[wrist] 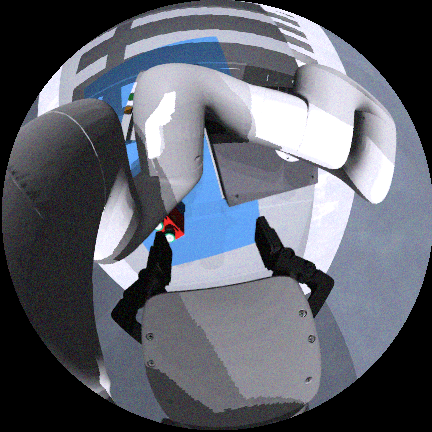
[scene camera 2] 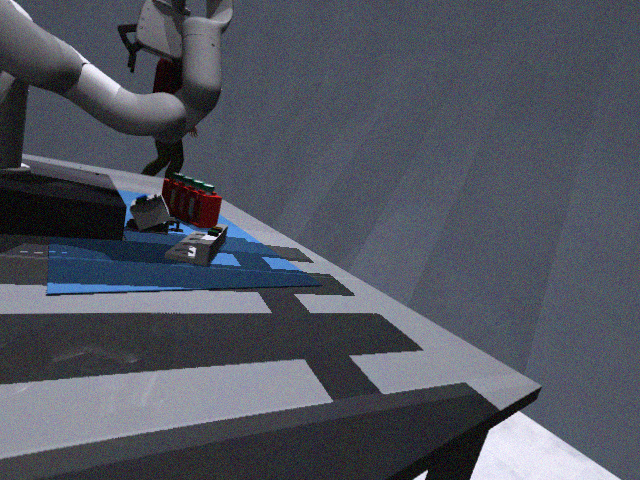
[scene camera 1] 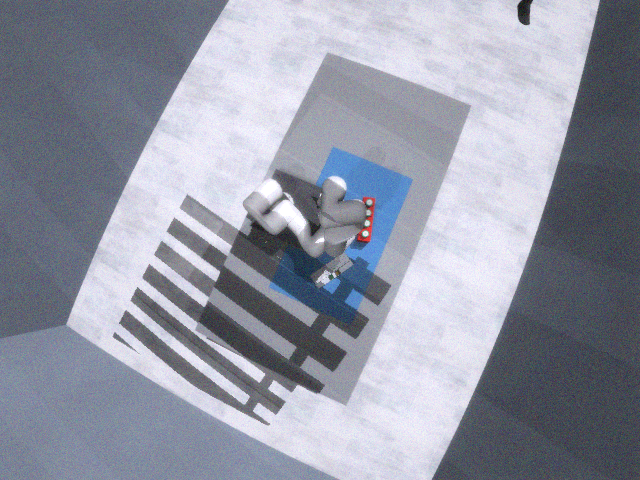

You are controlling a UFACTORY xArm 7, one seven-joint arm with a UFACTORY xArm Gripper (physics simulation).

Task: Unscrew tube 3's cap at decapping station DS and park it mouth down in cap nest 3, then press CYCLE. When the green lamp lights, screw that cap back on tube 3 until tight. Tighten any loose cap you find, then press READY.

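Frame: origin at the arm's base, x left, y back, z up, level; metres.
Seen in the pictures: gripper, fingertip midpoint: (wrist: 211, 234) (scene camera 2: 153, 80).
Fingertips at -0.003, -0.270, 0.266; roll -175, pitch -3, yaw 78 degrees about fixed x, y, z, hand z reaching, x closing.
Note:
Offsets run from my fingertips to a thing's top centre, as dx, dy, dz. Level surfaces: height alone.
The red rack {+0.073, -0.163, -0.248} (scene camera 1: 371, 219) (scene camera 2: 209, 211) (wrist: 178, 231) stands on the blue mat with a row of tubes under green-rimmed white caps; which is tube 3 and whether any cap is loose cannot be told. A long grey block {-0.227, -0.082, -0.298} (scene camera 1: 342, 264) (scene camera 2: 209, 251) with white patches and small green and orange parts lies near it. A small grey box {-0.062, -0.015, -0.267} (scene camera 2: 149, 212) with a blue button shows in scene camera 2; the arm hides it in scene camera 1. My gripper (wrist: 211, 234) is open and empty, high above the table; one fingertip overlaps the rack's edge in the wrist view. Lamp and cap tightness are unreadable.
The blue mat {dz -0.351} (scene camera 1: 390, 183) (scene camera 2: 103, 289) (wrist: 220, 245) lies on the grey table {dz -0.354} (scene camera 1: 361, 82). A dark base block (scene camera 2: 62, 206) (wrist: 270, 172) stands beside the mat. The arm's bent links extend over the mat. A person in red (scene camera 2: 168, 77) stands beyond the table. Striped shadows cross the table.

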